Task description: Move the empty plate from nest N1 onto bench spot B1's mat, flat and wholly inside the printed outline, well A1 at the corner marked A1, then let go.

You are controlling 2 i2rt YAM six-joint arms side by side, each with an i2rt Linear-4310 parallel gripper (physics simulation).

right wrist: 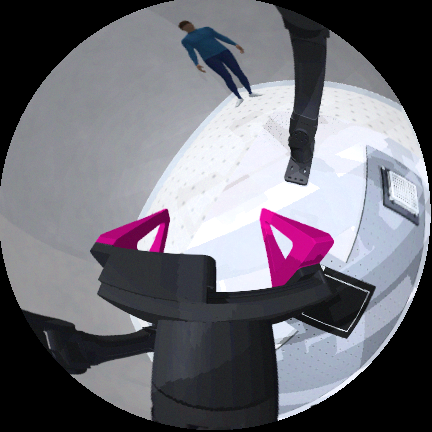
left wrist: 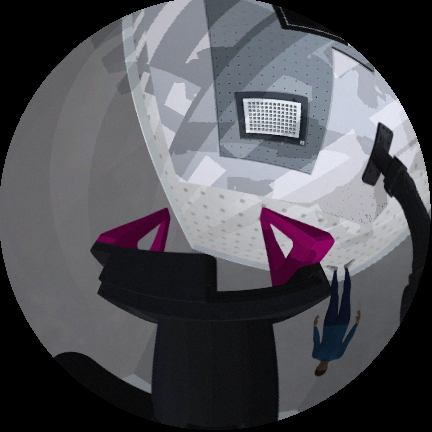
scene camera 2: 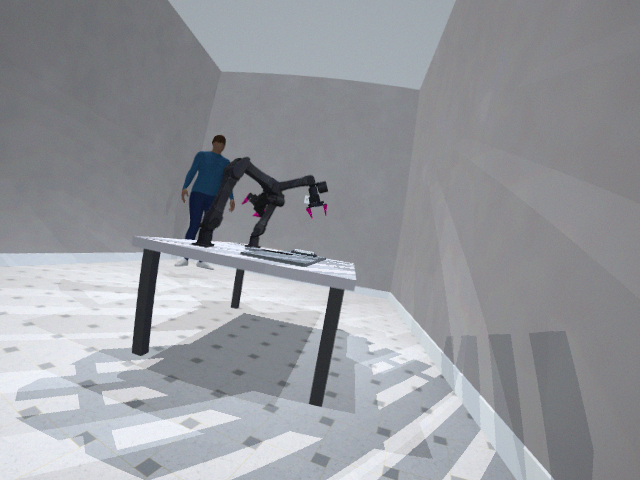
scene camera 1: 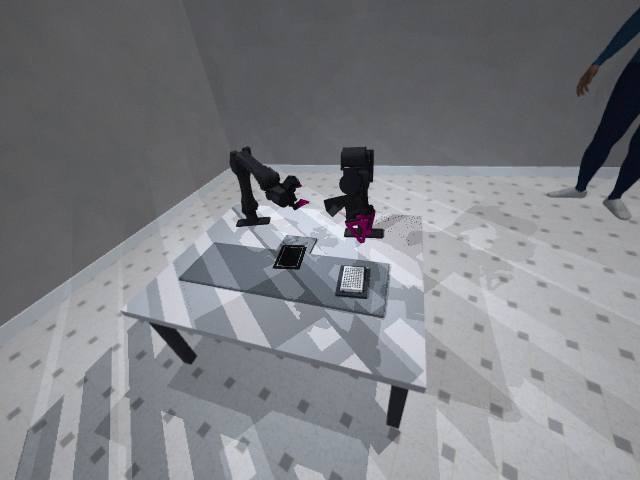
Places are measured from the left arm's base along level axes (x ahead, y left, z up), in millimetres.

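Pixels of known places: left gripper, fingertip midpoint: [left wrist: 214, 212] [scene camera 2: 319, 217] [scene camera 1: 365, 238]; right gripper, fingertip midpoint: [right wrist: 214, 213] [scene camera 2: 247, 209] [scene camera 1: 305, 194]; left arm's base at its link origin: [right wrist: 301, 157] [left wrist: 377, 155]; right arm's base at its link origin: [scene camera 2: 203, 245] [scene camera 1: 253, 222].
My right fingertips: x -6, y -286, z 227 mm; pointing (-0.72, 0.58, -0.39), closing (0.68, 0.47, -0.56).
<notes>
Ahead of a thing's pixels: the offset from my right fingertips to its middle. Level surfaces: height alone.
The white plate @[dx +359, dy +261, dz -195 mm] [scene camera 1: 353, 277] [left wrist: 272, 117] [right wrist: 402, 191] with a grid of wells lies in the dark nest @[dx +359, dy +261, dz -203 mm] [scene camera 1: 351, 295] [left wrist: 304, 117], at the right of the grey board in scene camera 1. The black mat @[dz -212 mm] [scene camera 1: 291, 256] [right wrist: 345, 300] with a thin white outline lies to its left, with no plate on it. Its A1 mark is too small to read. My left gripper [scene camera 1: 360, 227] [scene camera 2: 318, 212] [left wrist: 214, 212] is open and empty, high above the table and away from the plate. My right gripper [scene camera 1: 303, 194] [scene camera 2: 248, 209] [right wrist: 214, 213] is open and empty, raised behind the mat.
The grey perforated board @[dz -213 mm] [scene camera 1: 232, 268] lies under the nest and mat on the table @[dz -227 mm] [scene camera 1: 248, 322]. A pale flat panel @[dz -214 mm] [scene camera 1: 305, 240] lies behind the mat. A person [scene camera 1: 615, 108] [scene camera 2: 206, 173] [left wrist: 335, 335] [right wrist: 215, 47] stands on the floor beyond the table.
</notes>
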